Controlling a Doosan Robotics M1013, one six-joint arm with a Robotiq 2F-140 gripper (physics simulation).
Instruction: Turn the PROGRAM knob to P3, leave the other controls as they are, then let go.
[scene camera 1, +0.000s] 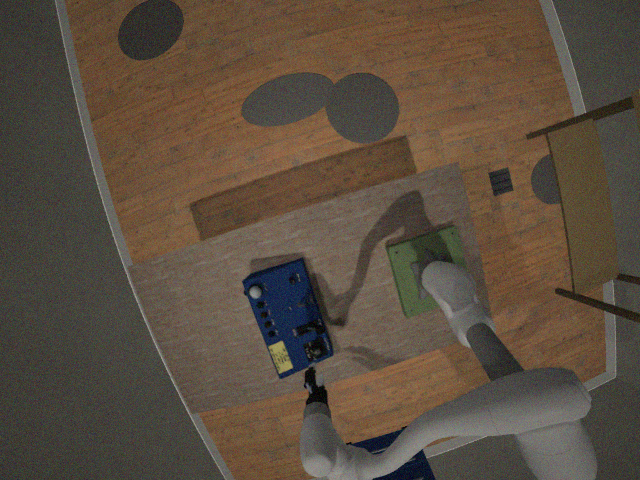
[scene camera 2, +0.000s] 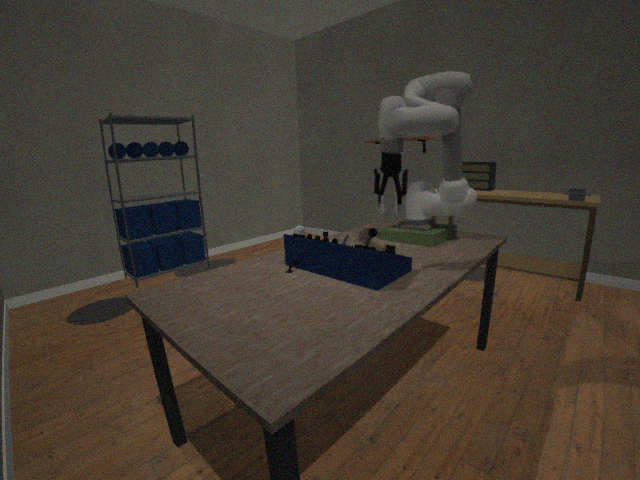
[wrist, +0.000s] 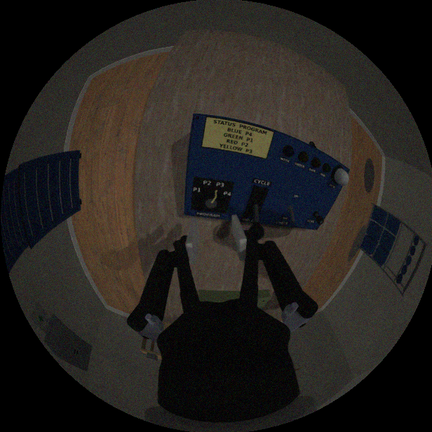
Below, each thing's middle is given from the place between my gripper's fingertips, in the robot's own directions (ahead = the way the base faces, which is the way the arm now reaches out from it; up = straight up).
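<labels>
There is the blue control panel (scene camera 1: 275, 302), and it sits 160 mm below my hand, 90 mm ahead of it and 180 mm to the right of it.
</labels>
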